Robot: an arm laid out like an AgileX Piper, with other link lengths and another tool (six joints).
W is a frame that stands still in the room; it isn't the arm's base.
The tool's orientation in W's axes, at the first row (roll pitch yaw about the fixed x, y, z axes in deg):
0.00, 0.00, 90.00
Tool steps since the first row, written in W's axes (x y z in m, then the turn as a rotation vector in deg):
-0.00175, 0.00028, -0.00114, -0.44, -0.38, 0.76
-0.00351, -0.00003, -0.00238, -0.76, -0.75, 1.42
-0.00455, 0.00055, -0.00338, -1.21, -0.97, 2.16
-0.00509, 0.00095, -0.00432, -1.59, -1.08, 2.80
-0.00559, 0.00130, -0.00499, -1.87, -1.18, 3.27
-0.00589, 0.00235, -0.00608, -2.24, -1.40, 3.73
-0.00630, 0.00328, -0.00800, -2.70, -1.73, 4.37
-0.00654, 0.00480, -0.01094, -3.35, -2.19, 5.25
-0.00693, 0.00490, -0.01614, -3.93, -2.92, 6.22
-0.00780, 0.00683, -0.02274, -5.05, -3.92, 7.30
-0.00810, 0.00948, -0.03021, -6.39, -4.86, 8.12
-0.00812, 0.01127, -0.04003, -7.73, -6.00, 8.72
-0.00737, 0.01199, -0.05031, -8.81, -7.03, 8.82
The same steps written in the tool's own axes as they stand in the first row. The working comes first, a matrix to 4 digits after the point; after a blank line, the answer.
The tool's axes in the first row as the columns of a matrix, in W's axes (used below as rounded here):
0.0000, -1.0000, 0.0000
1.0000, 0.0000, 0.0000
0.0000, 0.0000, 1.0000

0.00028, 0.00175, -0.00114, -0.38, 0.44, 0.76
-0.00003, 0.00351, -0.00238, -0.75, 0.76, 1.42
0.00055, 0.00455, -0.00338, -0.97, 1.21, 2.16
0.00095, 0.00509, -0.00432, -1.08, 1.59, 2.80
0.00130, 0.00559, -0.00499, -1.18, 1.87, 3.27
0.00235, 0.00589, -0.00608, -1.40, 2.24, 3.73
0.00328, 0.00630, -0.00800, -1.73, 2.70, 4.37
0.00480, 0.00654, -0.01094, -2.19, 3.35, 5.25
0.00490, 0.00693, -0.01614, -2.92, 3.93, 6.22
0.00683, 0.00780, -0.02274, -3.92, 5.05, 7.30
0.00948, 0.00810, -0.03021, -4.86, 6.39, 8.12
0.01127, 0.00812, -0.04003, -6.00, 7.73, 8.72
0.01199, 0.00737, -0.05031, -7.03, 8.81, 8.82

